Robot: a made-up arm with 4 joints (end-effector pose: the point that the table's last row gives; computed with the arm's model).
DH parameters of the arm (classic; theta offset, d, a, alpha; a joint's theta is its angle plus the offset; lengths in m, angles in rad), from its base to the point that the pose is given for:
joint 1: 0 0.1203 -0.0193 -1.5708
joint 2: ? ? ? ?
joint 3: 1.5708 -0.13 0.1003 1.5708
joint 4: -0.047 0 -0.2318 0
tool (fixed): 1.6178 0.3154 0 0
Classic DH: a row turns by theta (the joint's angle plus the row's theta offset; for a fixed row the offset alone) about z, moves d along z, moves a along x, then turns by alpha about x.
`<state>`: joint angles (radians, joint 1 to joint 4).
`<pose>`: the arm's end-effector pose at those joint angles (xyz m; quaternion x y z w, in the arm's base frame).
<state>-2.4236 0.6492 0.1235 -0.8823</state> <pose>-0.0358 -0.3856 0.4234 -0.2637 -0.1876 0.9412 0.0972</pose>
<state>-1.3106 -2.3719 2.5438 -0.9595</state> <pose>0.0765 -0.0132 0.2683 0.3056 -0.3314 0.2737 0.8497</pose>
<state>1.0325 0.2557 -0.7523 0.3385</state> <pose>-0.5658 0.1681 0.4140 -0.3830 -0.0124 0.6203 0.6845</pose>
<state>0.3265 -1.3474 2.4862 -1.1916</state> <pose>0.1178 0.1401 0.1718 0.6750 0.3636 0.4308 0.4760</pose>
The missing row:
joint 2: -1.5708 0.2676 0.1051 -1.5708
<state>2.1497 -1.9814 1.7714 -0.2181</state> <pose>0.1326 -0.0821 -0.0083 -0.6503 -0.1934 -0.6536 0.3355</pose>
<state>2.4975 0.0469 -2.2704 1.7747</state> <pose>-0.0565 -0.7040 0.1436 0.8513 0.3112 -0.3448 0.2439</pose>
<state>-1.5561 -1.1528 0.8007 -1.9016</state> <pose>-0.0905 0.1581 0.2760 0.4082 -0.4383 -0.7959 0.0882</pose>
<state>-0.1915 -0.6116 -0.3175 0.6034</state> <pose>-0.3459 0.5334 0.2821 -0.2541 -0.2158 0.1460 0.9314</pose>
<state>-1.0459 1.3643 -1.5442 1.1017</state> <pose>0.5098 0.2836 0.4652 0.1389 0.6914 0.4552 0.5436</pose>
